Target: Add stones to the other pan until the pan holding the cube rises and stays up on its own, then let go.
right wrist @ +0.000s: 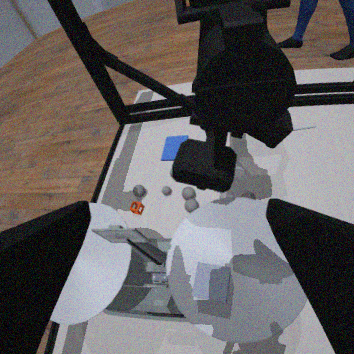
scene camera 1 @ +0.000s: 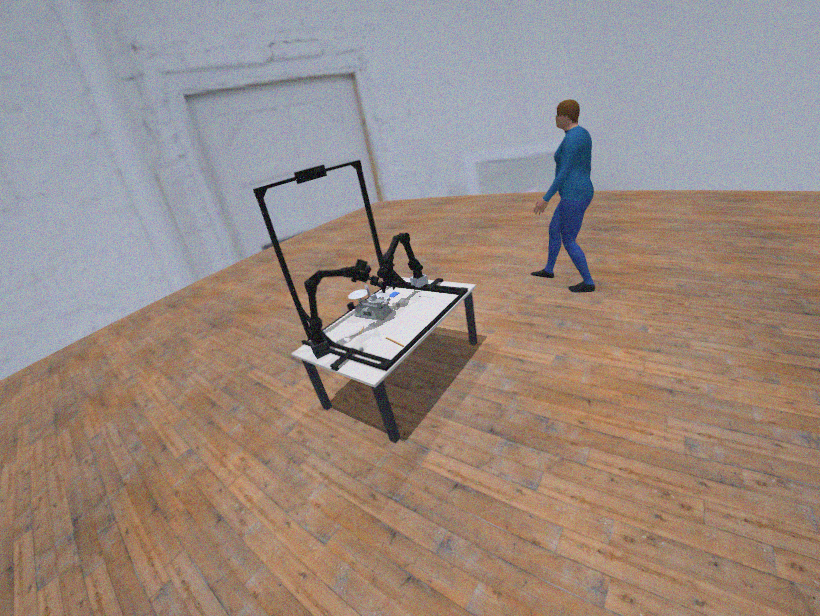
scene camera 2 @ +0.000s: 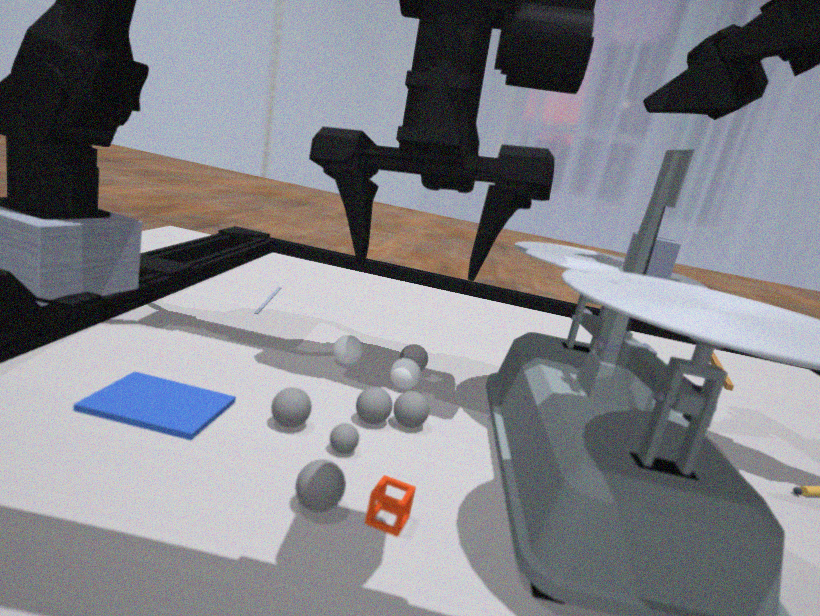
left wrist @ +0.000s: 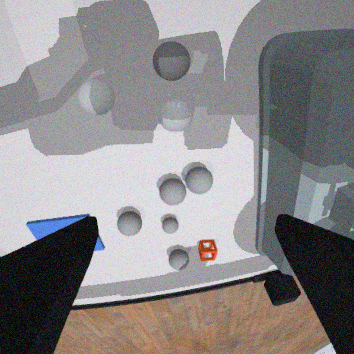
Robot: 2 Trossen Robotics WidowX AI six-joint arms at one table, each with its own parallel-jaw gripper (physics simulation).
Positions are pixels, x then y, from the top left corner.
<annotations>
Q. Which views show the grey balance scale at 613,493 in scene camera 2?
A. The right wrist view, scene camera 1, scene camera 2 and the left wrist view: all of them.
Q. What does the small orange wire-frame cube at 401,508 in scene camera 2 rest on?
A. The table.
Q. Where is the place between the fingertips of my left gripper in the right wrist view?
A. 206,165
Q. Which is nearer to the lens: the blue flat pad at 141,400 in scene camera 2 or the small orange wire-frame cube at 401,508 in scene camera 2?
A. The small orange wire-frame cube.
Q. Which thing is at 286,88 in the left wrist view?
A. A grey balance scale.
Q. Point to a blue flat pad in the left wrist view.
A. At 39,228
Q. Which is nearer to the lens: the grey balance scale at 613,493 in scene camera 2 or the blue flat pad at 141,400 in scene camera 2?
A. The grey balance scale.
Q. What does the blue flat pad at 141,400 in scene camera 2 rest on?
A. The table.
</annotations>
